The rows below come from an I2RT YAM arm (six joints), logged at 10 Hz.
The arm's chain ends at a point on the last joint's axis. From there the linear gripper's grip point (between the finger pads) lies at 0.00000 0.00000 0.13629 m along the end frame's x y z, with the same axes.
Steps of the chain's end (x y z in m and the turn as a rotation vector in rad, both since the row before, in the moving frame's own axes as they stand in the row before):
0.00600 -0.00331 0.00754 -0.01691 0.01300 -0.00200
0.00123 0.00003 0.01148 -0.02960 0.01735 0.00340
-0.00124 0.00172 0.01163 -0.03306 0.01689 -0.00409
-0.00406 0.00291 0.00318 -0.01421 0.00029 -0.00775
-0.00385 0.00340 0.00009 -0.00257 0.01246 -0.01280
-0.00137 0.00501 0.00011 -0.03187 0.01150 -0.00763
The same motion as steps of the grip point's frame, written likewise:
0.00777 -0.00101 0.00751 -0.01691 0.01300 -0.00200
0.00359 0.00407 0.01140 -0.02960 0.01735 0.00340
0.00107 0.00622 0.01154 -0.03306 0.01689 -0.00409
-0.00401 0.00485 0.00317 -0.01421 0.00029 -0.00775
-0.00215 0.00374 0.00008 -0.00257 0.01246 -0.01280
0.00021 0.00935 0.00003 -0.03187 0.01150 -0.00763

